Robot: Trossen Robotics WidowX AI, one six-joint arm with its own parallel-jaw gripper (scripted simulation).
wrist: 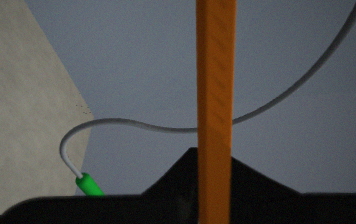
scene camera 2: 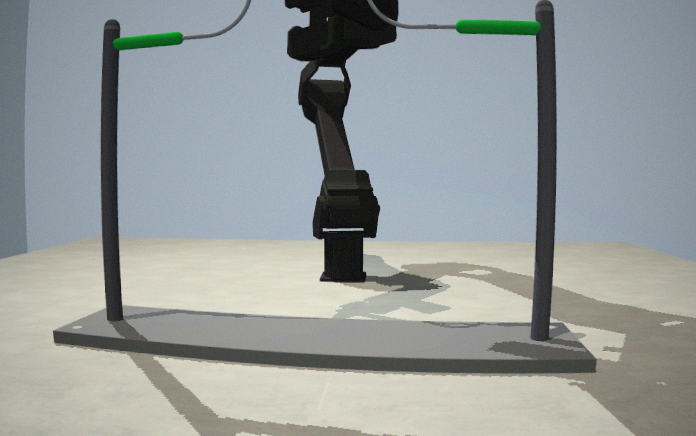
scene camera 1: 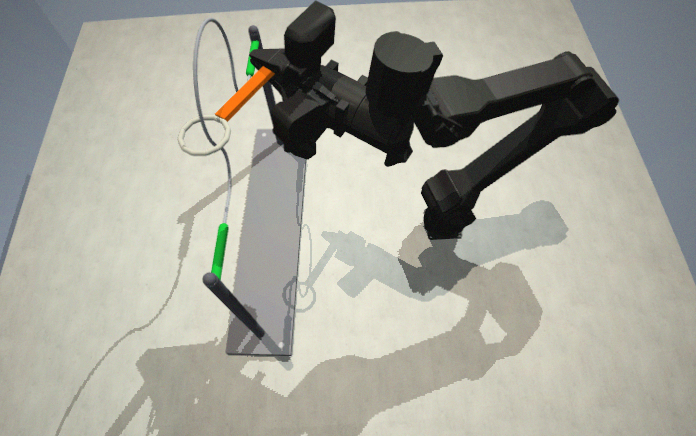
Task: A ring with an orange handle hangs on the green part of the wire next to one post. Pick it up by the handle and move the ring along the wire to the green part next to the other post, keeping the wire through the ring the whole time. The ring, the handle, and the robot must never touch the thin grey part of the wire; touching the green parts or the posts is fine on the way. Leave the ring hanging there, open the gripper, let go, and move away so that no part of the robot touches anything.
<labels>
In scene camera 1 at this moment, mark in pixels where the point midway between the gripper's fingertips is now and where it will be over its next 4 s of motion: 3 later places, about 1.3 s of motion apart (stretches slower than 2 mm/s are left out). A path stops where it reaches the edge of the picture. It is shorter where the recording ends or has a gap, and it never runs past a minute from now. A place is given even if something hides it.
My gripper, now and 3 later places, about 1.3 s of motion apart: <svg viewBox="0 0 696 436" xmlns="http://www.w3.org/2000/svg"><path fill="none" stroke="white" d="M251 55L248 44L268 100L268 196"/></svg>
</labels>
